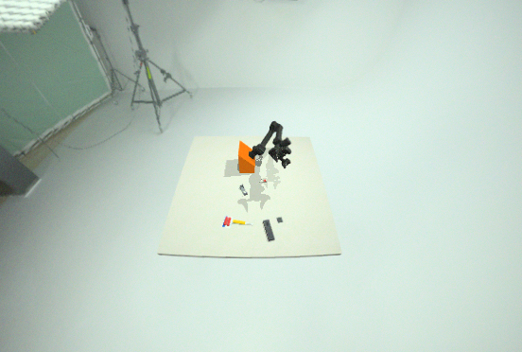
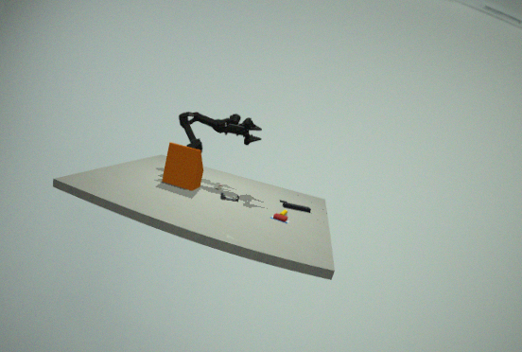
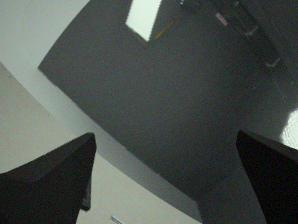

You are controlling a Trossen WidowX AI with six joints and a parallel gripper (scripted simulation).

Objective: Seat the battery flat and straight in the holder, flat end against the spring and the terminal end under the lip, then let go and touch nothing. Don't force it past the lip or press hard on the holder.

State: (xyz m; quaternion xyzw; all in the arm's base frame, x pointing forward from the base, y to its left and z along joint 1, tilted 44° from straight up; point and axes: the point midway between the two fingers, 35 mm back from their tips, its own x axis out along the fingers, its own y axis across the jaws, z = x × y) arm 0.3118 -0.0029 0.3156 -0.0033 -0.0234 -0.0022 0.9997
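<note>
Now: the white battery 35 cm below my gripper tip, 15 cm behind it and 11 cm to the right of it. Also, from my gripper tip: black battery door: 36 cm below, 22 cm ahead, 1 cm to the left; then black remote: 34 cm below, 31 cm ahead, 7 cm to the right.
</note>
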